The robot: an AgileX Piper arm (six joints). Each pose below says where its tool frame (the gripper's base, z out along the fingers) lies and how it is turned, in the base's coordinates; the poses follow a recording.
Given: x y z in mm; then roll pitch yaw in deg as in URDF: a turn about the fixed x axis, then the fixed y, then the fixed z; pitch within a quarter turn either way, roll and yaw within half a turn.
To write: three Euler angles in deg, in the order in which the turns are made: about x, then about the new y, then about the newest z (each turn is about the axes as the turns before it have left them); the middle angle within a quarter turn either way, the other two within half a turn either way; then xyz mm. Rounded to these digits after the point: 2 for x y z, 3 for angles.
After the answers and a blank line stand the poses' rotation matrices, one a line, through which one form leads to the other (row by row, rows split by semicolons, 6 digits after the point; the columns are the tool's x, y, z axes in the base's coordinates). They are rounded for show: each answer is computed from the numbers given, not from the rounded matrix.
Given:
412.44, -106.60, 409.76, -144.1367, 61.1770, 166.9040
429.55, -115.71, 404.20, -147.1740, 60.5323, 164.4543
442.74, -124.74, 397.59, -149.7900, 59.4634, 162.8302
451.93, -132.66, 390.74, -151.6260, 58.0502, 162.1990
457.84, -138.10, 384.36, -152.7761, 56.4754, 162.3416
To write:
118.108, 33.973, -124.487, 412.44, -106.60, 409.76
119.919, 34.026, -124.879, 429.55, -115.71, 404.20
122.081, 34.237, -125.958, 442.74, -124.74, 397.59
124.372, 34.441, -127.657, 451.93, -132.66, 390.74
126.621, 34.583, -129.734, 457.84, -138.10, 384.36

-0.469567 0.683552 0.558806; 0.109237 0.673040 -0.731494; -0.876113 -0.282443 -0.390706
-0.473936 0.679907 0.559563; 0.131841 0.683090 -0.718335; -0.870633 -0.266672 -0.413381
-0.485445 0.669181 0.562618; 0.149990 0.697737 -0.700476; -0.861305 -0.255655 -0.439084
-0.503841 0.652914 0.565551; 0.161775 0.714466 -0.680710; -0.848512 -0.251478 -0.465603
-0.526272 0.633138 0.567604; 0.167534 0.731642 -0.660781; -0.833649 -0.252658 -0.491115

